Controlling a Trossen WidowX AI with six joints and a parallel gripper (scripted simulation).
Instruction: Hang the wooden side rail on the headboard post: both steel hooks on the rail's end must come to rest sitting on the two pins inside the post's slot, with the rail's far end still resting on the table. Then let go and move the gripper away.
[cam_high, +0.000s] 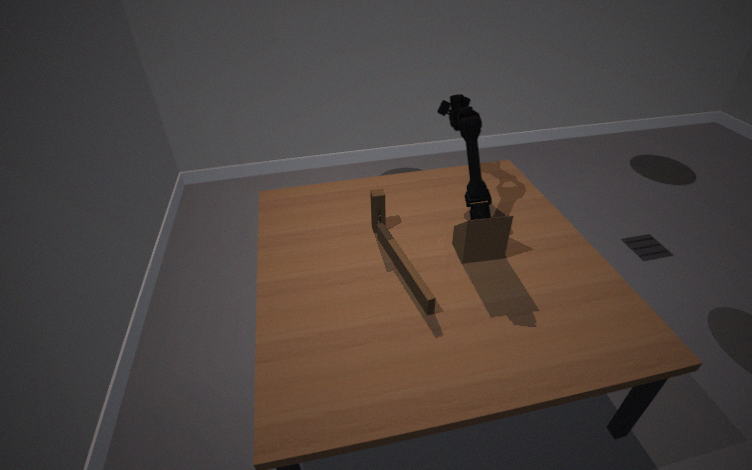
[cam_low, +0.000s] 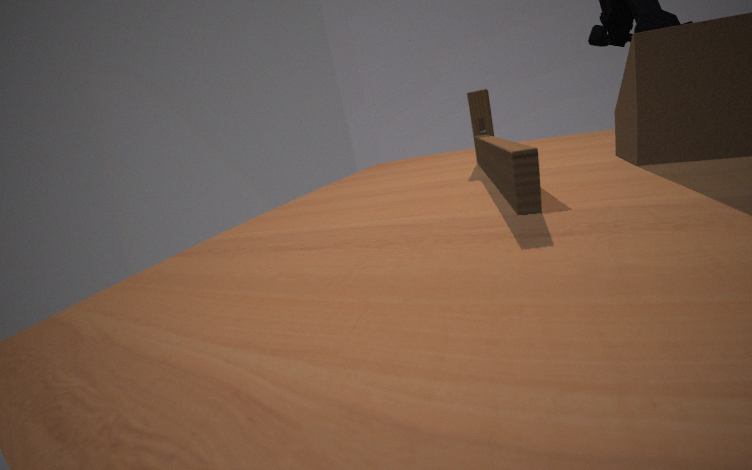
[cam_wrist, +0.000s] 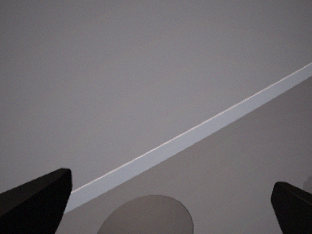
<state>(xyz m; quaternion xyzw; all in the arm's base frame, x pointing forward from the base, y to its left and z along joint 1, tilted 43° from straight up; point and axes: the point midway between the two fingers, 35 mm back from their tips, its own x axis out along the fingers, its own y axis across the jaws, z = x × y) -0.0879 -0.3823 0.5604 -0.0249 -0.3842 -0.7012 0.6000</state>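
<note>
My gripper tip is 460 mm short of the headboard post, 500 mm to the right of it and 190 mm above it.
</note>
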